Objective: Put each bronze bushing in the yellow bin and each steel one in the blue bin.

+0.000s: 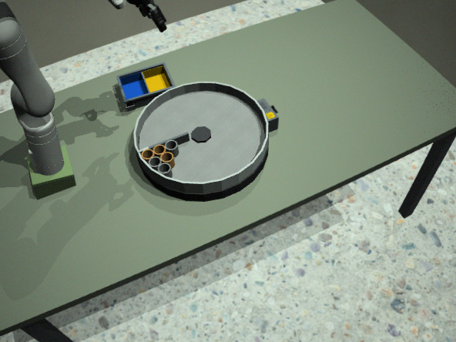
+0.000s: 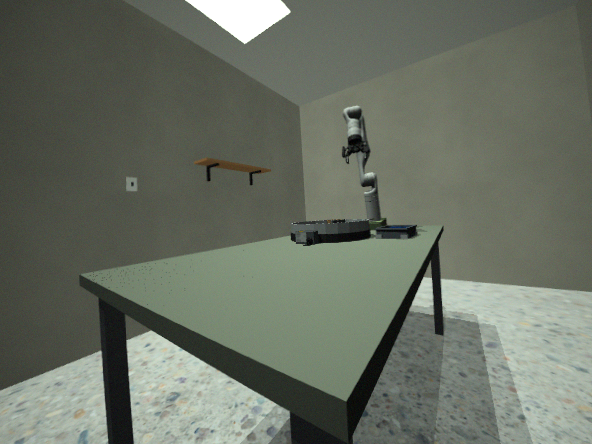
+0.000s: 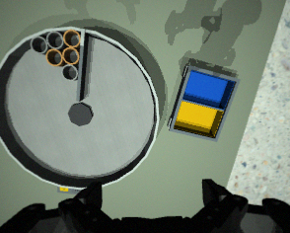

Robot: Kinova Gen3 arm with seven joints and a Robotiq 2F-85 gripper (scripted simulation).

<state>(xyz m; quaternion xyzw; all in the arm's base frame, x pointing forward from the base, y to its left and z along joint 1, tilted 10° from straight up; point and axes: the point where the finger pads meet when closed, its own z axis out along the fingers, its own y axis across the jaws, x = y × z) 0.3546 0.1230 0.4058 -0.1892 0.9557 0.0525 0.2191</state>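
The turntable is 7 cm ahead of my hand, 15 cm to the right of it and 35 cm below it.
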